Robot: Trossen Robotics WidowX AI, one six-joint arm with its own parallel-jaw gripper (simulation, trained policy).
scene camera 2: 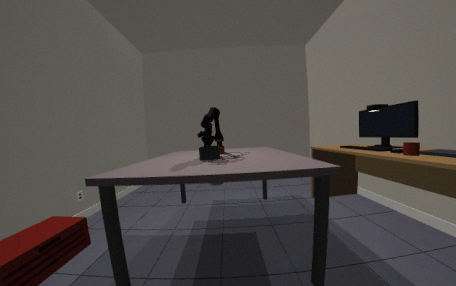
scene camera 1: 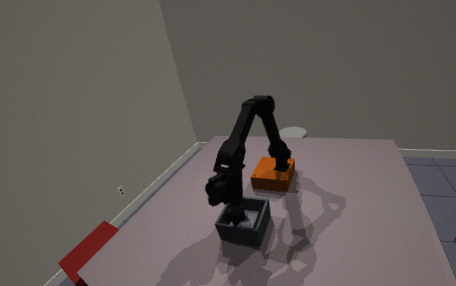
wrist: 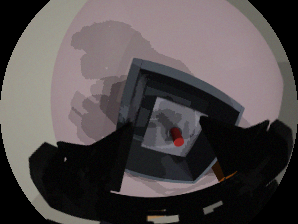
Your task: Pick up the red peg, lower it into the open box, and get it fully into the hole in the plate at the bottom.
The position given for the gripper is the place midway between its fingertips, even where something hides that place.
In view: the gripper (wrist: 167,122), a dark box (scene camera 1: 237,234) and a grey plate (wrist: 167,113).
The dark box is seen too in the wrist view (wrist: 146,80). Scene camera 2 does not show the grey plate, which is hidden by the dark box.
